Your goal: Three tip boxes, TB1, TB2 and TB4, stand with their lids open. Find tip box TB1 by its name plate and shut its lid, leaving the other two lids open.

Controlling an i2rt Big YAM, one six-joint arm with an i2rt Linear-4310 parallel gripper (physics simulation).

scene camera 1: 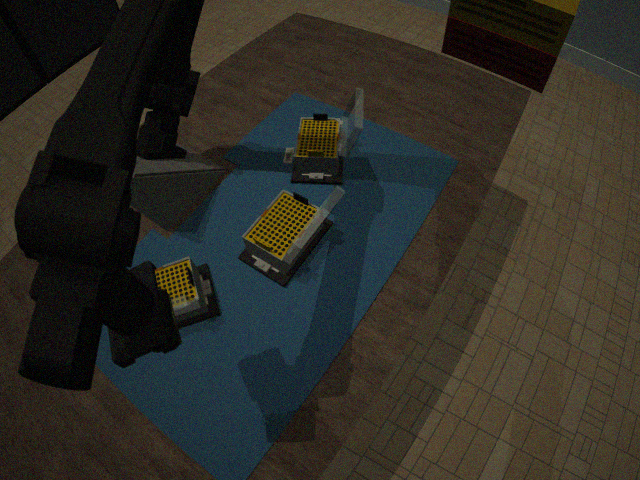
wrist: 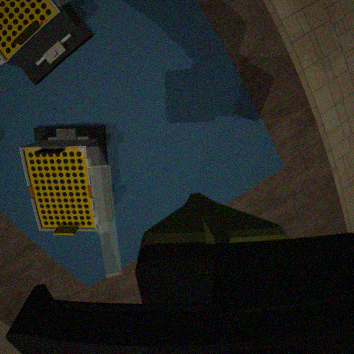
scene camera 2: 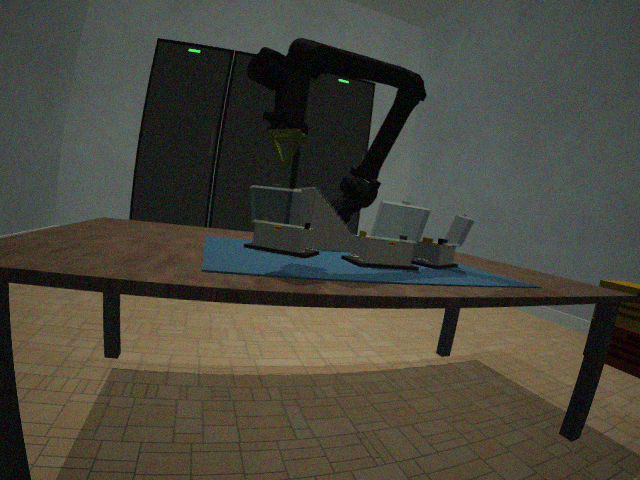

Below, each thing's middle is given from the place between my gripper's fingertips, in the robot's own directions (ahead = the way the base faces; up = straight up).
Right now my hand is 150 mm past the tip box TB1 (scene camera 1: 176,280), 60 mm to the right of it and 120 mm above it. Also, from my hand: tip box TB4 (scene camera 1: 318,138): 110 mm behind, 480 mm to the left, 120 mm below; then tip box TB2 (scene camera 1: 275,231): 50 mm behind, 270 mm to the left, 120 mm below.
